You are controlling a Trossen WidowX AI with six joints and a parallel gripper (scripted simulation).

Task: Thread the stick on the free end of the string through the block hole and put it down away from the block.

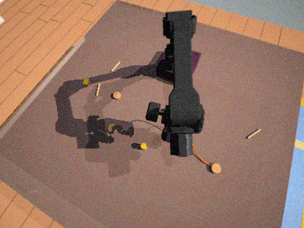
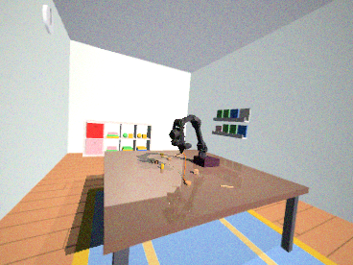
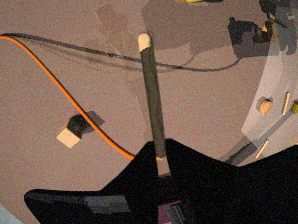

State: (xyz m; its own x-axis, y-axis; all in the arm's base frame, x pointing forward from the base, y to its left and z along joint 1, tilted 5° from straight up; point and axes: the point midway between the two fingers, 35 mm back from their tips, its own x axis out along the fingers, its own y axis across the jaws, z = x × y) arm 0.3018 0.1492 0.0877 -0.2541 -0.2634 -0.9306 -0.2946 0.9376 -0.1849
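The thin wooden stick is 20 mm ahead of my gripper tip. The rest, counted from my gripper tip: small wooden block: 90 mm behind, 90 mm to the left, 120 mm below; yellow cylinder: 130 mm ahead, 60 mm to the right, 120 mm below; yellow cube: 10 mm behind, 530 mm to the right, 130 mm below.
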